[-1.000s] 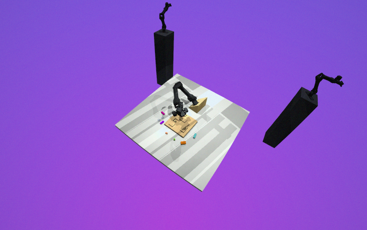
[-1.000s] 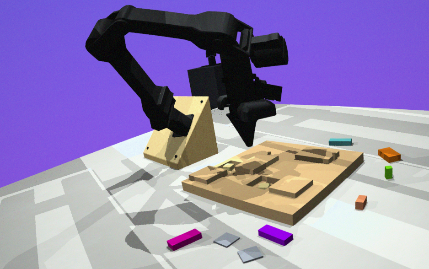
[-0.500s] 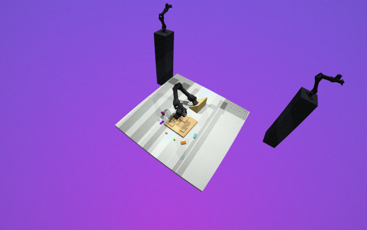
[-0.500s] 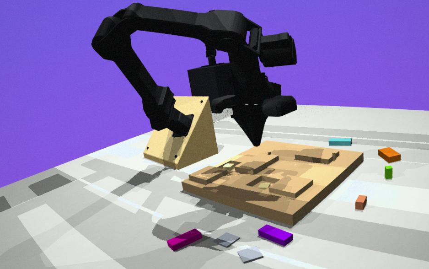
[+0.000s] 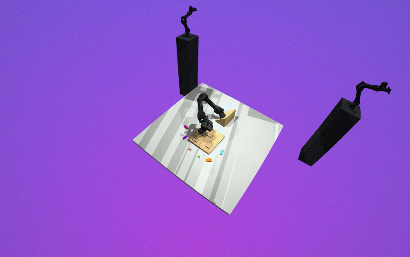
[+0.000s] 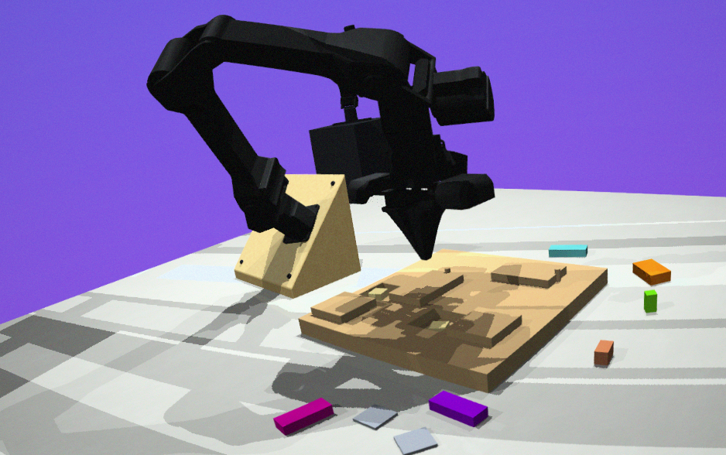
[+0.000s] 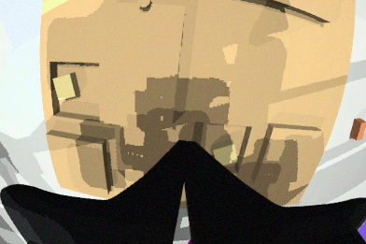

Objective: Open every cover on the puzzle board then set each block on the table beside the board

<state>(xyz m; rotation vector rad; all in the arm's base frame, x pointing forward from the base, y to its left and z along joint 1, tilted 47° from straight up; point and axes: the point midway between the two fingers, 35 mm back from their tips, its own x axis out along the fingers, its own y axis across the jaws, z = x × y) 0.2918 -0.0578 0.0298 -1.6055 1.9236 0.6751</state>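
Now: gripper tip 6 cm above the tan puzzle board, 3 cm to the right of it and 1 cm short of it. From my gripper tip the other things lie so: cyan piece 27 cm to the left, 8 cm ahead, 7 cm below; magenta piece 24 cm to the right, 8 cm below, 2 cm ahead; purple piece 16 cm to the right, 15 cm ahead, 8 cm below.
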